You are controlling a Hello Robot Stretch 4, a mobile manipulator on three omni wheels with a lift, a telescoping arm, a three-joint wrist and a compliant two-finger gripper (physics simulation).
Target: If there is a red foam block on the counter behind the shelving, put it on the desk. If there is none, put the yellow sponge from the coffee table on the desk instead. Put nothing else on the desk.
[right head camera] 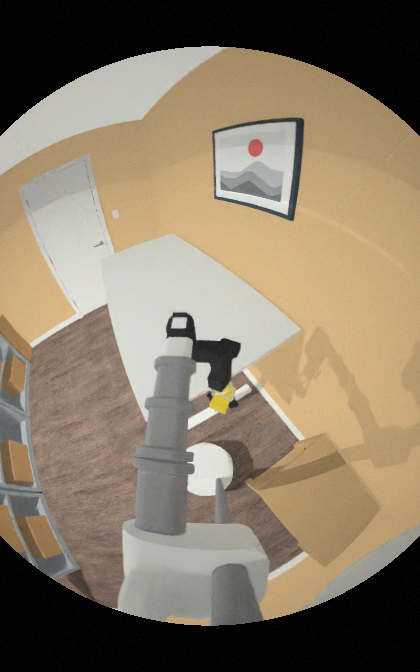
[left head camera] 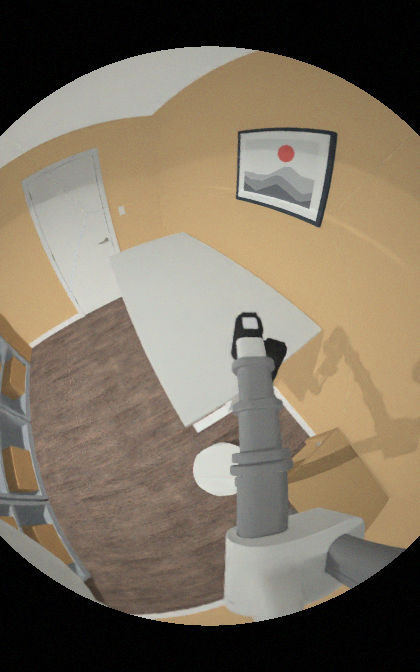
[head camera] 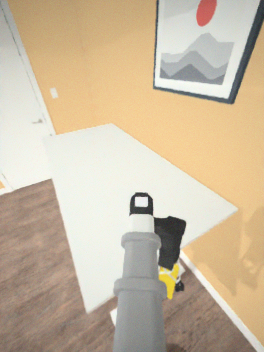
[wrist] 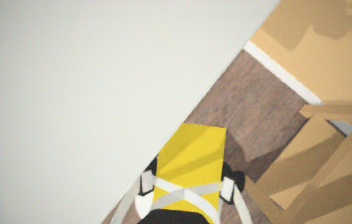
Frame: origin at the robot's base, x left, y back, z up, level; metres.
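Seen in the pictures: gripper, between the fingertips: (head camera: pixel 166 283) (wrist: pixel 187 171).
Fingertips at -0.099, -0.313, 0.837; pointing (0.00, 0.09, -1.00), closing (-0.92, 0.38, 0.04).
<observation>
A point is followed by its place in that frame, as x, y, z.
My gripper (head camera: pixel 170 278) @[-0.099, -0.313, 0.837] (right head camera: pixel 221 398) (wrist: pixel 187 171) @[-0.099, -0.313, 0.837] is shut on the yellow sponge (head camera: pixel 167 289) @[-0.092, -0.279, 0.890] (right head camera: pixel 219 405) (wrist: pixel 192 150) @[-0.112, -0.347, 0.884], one finger on each long side. The sponge is in the air at the near right edge of the white desk (head camera: pixel 100 175) @[0.270, -0.874, 0.923] (left head camera: pixel 175 300) (right head camera: pixel 150 285) (wrist: pixel 75 75) @[-0.044, -0.439, 0.923]. In the wrist view its upper left corner meets the line of the desk edge, with floor seen to its right. Whether it touches the desk cannot be told. In the left head view the arm hides the sponge. The red foam block, the counter and the coffee table do not show.
An open cardboard box (left head camera: pixel 340 480) (right head camera: pixel 315 505) stands by the wall at the right. A white round object (left head camera: pixel 215 470) (right head camera: pixel 212 467) is below the arm. Grey shelving (left head camera: pixel 20 499) with brown boxes stands at the far left. The wall runs along the desk's back edge.
</observation>
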